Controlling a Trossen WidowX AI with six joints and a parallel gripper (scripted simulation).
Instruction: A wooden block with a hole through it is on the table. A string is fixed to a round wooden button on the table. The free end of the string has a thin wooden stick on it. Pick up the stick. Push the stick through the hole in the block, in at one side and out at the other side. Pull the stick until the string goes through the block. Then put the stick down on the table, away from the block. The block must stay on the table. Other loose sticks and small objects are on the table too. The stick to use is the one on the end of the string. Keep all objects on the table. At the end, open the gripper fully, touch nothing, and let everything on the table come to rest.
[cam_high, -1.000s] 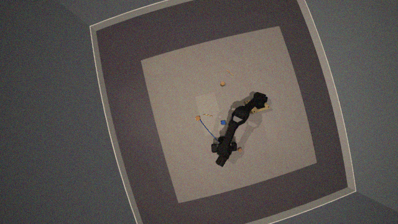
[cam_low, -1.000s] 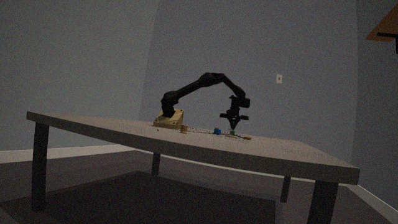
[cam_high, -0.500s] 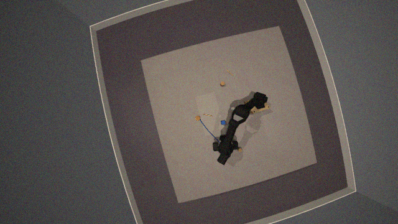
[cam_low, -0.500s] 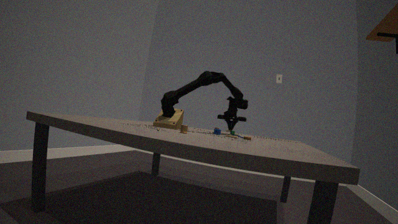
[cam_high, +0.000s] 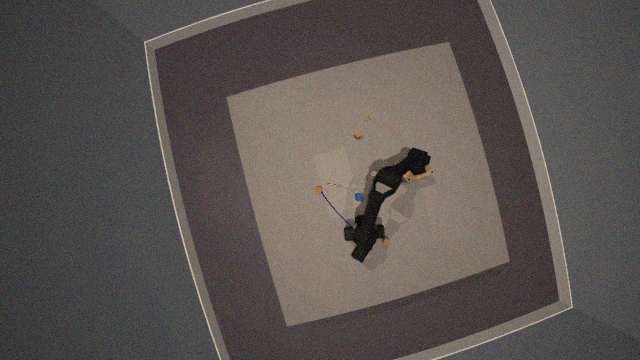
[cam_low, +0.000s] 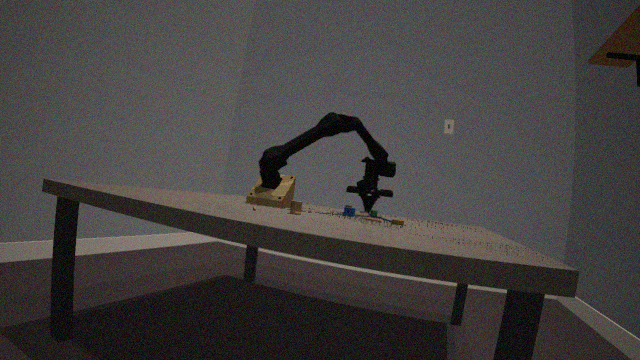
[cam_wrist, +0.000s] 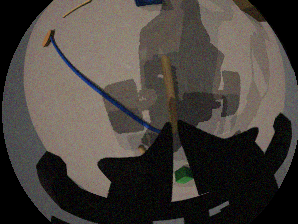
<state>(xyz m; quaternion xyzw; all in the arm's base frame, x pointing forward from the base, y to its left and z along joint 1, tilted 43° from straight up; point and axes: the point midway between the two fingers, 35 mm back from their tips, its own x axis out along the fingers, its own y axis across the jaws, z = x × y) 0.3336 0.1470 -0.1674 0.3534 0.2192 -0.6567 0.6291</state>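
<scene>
The blue block is 160 mm to the right of my gripper tip and 30 mm behind it. From my gripper tip the other things lie so: green cube: 120 mm to the left, 10 mm ahead; thin wooden stick: 20 mm to the right; round wooden button: 250 mm to the right, 160 mm ahead, 10 mm below.
</scene>
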